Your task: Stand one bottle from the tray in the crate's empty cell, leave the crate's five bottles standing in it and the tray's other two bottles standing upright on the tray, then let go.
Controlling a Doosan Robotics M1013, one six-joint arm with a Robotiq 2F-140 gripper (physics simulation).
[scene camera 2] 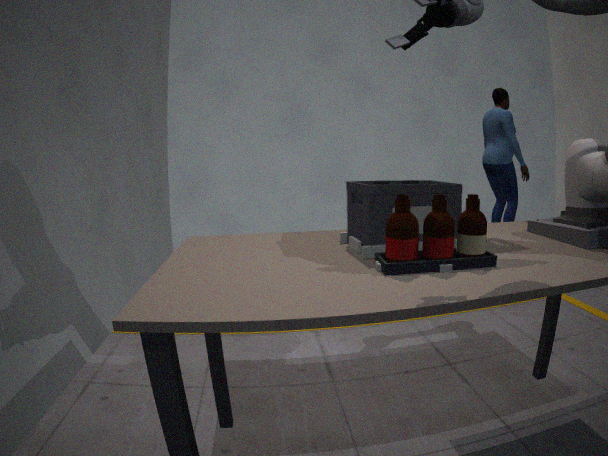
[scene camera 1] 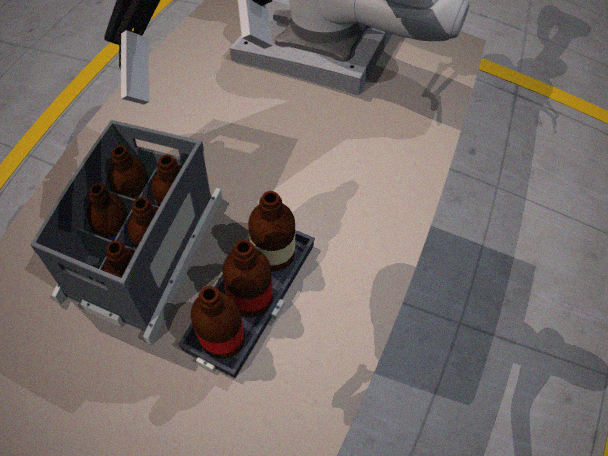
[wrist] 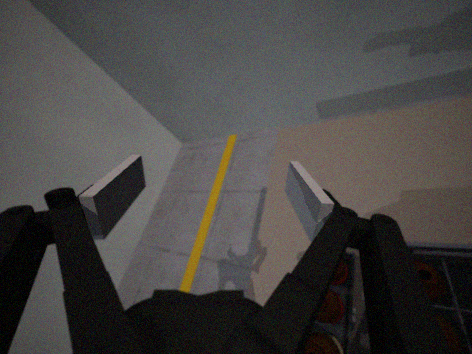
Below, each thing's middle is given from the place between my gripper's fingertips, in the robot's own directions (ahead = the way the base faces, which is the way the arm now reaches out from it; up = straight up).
Scene:
Now: hand 16 cm past the cream-label bottle (scene camera 1: 271, 224), 2 cm to the left of it and 46 cm above it. Also, from my hand: pale rail (scene camera 1: 167, 297): 7 cm behind, 14 cm to the right, 53 cm below.

